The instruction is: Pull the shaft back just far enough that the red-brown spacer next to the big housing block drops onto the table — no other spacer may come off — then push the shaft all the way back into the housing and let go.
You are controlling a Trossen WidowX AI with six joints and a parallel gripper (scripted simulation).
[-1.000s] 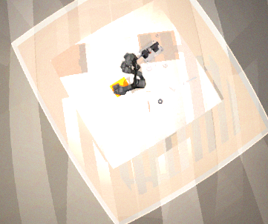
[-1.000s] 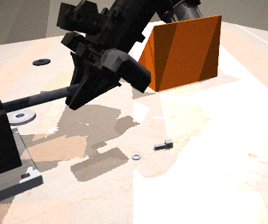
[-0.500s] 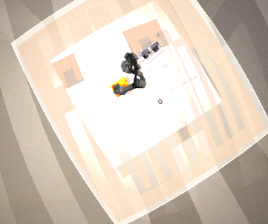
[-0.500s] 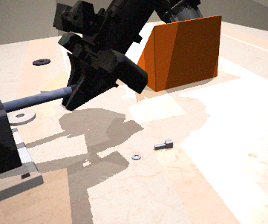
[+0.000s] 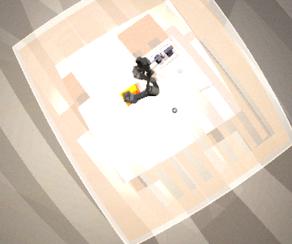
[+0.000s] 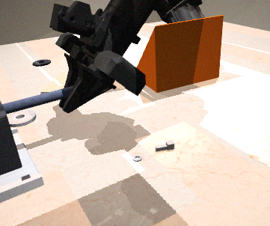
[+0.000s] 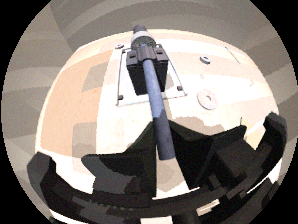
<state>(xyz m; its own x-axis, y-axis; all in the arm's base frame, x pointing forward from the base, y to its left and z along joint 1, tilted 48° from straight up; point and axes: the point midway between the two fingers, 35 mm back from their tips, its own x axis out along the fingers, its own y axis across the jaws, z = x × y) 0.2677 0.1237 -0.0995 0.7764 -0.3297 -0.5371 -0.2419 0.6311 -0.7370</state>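
My gripper tip is 60 mm short of the blue-grey shaft, 20 mm to the right of it and 20 mm below it. Also, from my gripper tip: red-brown spacer: 150 mm ahead, 40 mm to the left, 30 mm below; then small grey bolt: 130 mm behind, 70 mm to the left, 50 mm below; then pale washer: 110 mm to the right, 80 mm ahead, 50 mm below.
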